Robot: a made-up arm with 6 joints.
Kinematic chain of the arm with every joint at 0, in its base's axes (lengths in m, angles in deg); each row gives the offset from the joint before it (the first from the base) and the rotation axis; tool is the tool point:
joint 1: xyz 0 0 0.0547 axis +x
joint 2: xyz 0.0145 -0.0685 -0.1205 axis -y
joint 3: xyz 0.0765 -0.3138 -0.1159 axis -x
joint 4: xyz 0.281 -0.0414 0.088 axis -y
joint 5: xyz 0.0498 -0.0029 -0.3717 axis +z
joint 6: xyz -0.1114 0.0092 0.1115 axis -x
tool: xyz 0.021 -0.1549 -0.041
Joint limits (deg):
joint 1: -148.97..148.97
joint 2: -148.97..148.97
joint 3: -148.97..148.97
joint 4: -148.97..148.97
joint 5: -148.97..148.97
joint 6: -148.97..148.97
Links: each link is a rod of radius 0.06 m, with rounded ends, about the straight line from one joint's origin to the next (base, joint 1, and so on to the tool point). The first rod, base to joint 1, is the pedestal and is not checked.
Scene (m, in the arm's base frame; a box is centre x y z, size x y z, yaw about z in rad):
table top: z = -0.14
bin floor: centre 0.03 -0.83 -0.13 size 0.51 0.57 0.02 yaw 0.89
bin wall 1: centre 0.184 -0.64 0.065 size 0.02 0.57 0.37 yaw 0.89
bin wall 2: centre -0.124 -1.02 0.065 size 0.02 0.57 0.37 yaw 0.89
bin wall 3: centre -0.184 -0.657 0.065 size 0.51 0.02 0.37 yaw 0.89
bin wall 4: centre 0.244 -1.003 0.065 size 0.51 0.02 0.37 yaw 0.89
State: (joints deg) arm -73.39 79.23 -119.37 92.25 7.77 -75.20
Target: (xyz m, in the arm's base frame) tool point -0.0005 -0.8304 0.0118
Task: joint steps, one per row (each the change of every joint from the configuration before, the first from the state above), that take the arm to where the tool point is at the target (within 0.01 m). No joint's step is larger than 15 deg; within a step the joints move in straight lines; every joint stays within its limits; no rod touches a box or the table.
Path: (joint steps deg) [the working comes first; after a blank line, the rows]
Joints at the target: -73.76 -69.56 -86.70 48.05 12.40 -47.48
Straight joint move there: touches bin wall 1, bin wall 4.

1: -2.20 -14.89 3.72 -3.38 0.75 3.02
2: -2.19 -14.89 3.73 -3.39 0.75 3.03
3: -2.20 -14.90 3.72 -3.38 0.76 3.02
4: -2.20 -14.89 3.73 -3.39 0.75 3.02
5: -2.20 -14.89 3.72 -3.38 0.75 3.03
6: -2.19 -14.89 3.72 -3.38 0.75 3.02
7: -2.20 -14.90 3.73 -3.39 0.76 3.02
8: -2.20 -14.89 3.72 -3.38 0.75 3.03
9: -2.19 -14.89 3.73 -3.39 0.75 3.02
10: -2.20 -14.89 3.72 -3.38 0.75 3.02
11: 10.80 0.06 -2.29 -5.18 -1.45 -1.25
12: 10.80 0.07 -2.28 -5.18 -1.44 -1.26

